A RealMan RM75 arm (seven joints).
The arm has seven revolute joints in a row. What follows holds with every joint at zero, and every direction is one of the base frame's. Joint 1 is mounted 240.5 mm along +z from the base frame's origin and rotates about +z. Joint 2 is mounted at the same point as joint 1 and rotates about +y. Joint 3 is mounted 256 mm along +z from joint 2 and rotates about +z. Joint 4 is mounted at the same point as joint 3 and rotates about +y. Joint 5 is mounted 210 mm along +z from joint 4 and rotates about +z. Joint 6 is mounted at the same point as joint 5 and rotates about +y. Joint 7 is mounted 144 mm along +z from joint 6 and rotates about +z. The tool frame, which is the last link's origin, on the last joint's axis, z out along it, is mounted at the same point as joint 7; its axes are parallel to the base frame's.
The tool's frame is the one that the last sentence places.
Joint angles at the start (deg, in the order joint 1, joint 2, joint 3, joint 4, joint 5, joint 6, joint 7):
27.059, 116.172, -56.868, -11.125, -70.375, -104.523, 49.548
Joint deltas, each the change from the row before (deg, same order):
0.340, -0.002, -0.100, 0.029, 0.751, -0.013, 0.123
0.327, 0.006, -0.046, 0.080, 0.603, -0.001, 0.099
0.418, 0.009, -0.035, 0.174, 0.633, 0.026, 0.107
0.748, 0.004, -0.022, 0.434, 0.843, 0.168, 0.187
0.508, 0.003, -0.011, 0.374, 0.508, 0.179, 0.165
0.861, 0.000, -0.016, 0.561, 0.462, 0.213, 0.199
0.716, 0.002, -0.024, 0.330, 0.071, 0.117, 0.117
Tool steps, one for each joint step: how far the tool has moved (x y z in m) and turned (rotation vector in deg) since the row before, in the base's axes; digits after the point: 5 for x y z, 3 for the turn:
-0.00187, 0.00233, 0.00119, 0.366, 0.449, 0.068
-0.00168, 0.00203, 0.00087, 0.283, 0.396, 0.043
-0.00196, 0.00233, 0.00072, 0.252, 0.438, 0.024
-0.00301, 0.00380, 0.00051, 0.210, 0.588, -0.066
-0.00182, 0.00244, -0.00001, 0.021, 0.365, -0.152
-0.00326, 0.00352, -0.00051, -0.156, 0.379, 0.036
-0.00302, 0.00256, -0.00073, -0.253, 0.103, 0.315

